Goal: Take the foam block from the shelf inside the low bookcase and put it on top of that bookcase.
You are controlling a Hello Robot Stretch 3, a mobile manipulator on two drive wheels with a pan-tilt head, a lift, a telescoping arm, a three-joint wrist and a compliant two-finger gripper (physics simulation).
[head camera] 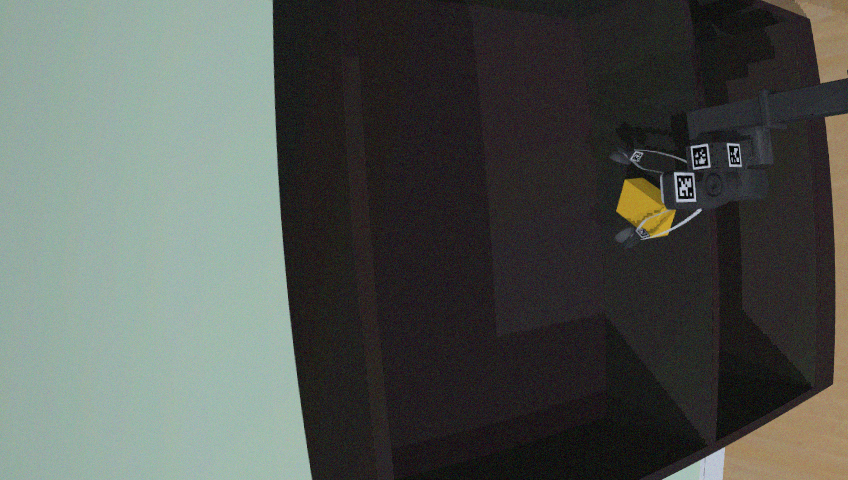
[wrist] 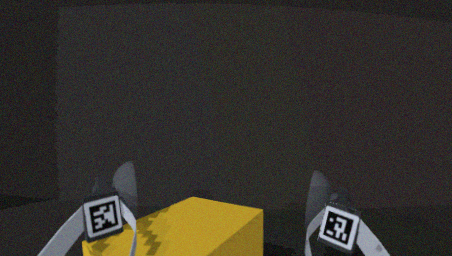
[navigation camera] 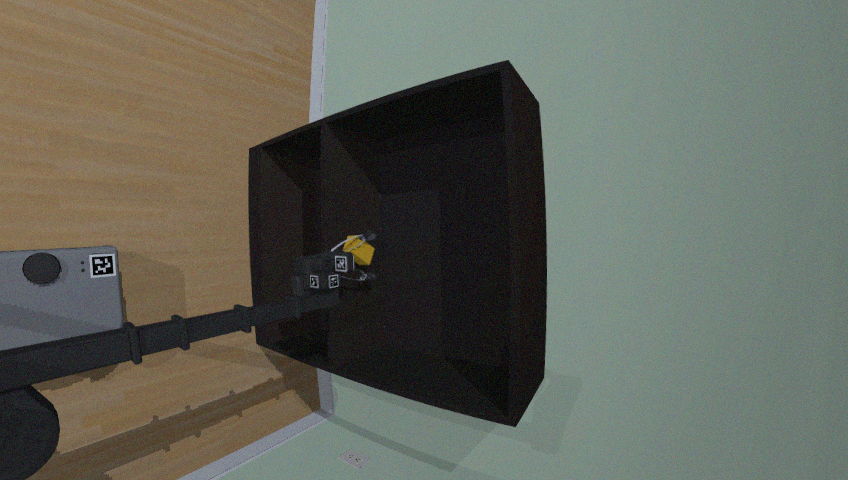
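Seen in the pictures: gripper, between the fingertips: [head camera: 615,197] [wrist: 222,187] [navigation camera: 375,256]; robot's base, origin of its link: [navigation camera: 43,266].
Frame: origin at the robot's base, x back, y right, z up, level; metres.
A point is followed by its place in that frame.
Note:
The yellow foam block [head camera: 637,201] {x 0.011, y 0.774, z 0.531 m} [navigation camera: 361,253] {x 0.009, y 0.763, z 0.530 m} [wrist: 200,225] {x 0.010, y 0.775, z 0.530 m} sits on the inner shelf [head camera: 660,297] {x -0.152, y 0.776, z 0.484 m} [navigation camera: 351,184] {x -0.215, y 0.775, z 0.484 m} of the dark low bookcase [head camera: 315,237] {x -0.003, y 0.784, z 1.060 m} [navigation camera: 526,237] {x -0.034, y 0.718, z 1.060 m}. It is turned at an angle to the gripper. My gripper [head camera: 623,196] {x 0.022, y 0.816, z 0.541 m} [navigation camera: 370,256] {x 0.022, y 0.816, z 0.541 m} [wrist: 222,187] {x 0.022, y 0.816, z 0.541 m} is open inside the compartment above that shelf. In the wrist view the block shows low between the fingers, nearer the left one, whose strip overlaps its left part; a gap shows to the right finger. The gripper body hides part of the block in the head view.
The bookcase's top board [navigation camera: 526,190] {x -0.137, y 0.733, z 1.060 m} lies above the gripper, and a lower compartment [navigation camera: 285,196] {x -0.214, y 0.776, z 0.100 m} lies beneath the shelf. The arm [head camera: 815,104] {x 0.101, y 0.371, z 0.630 m} [navigation camera: 208,325] {x 0.101, y 0.238, z 0.632 m} reaches in through the open front. A pale green wall [head camera: 136,237] {x 0.020, y 0.976, z 1.273 m} [navigation camera: 684,237] {x -0.019, y 0.977, z 1.421 m} stands behind; wooden floor [navigation camera: 148,148] {x -0.364, y 0.287, z 0.000 m} lies around the base.

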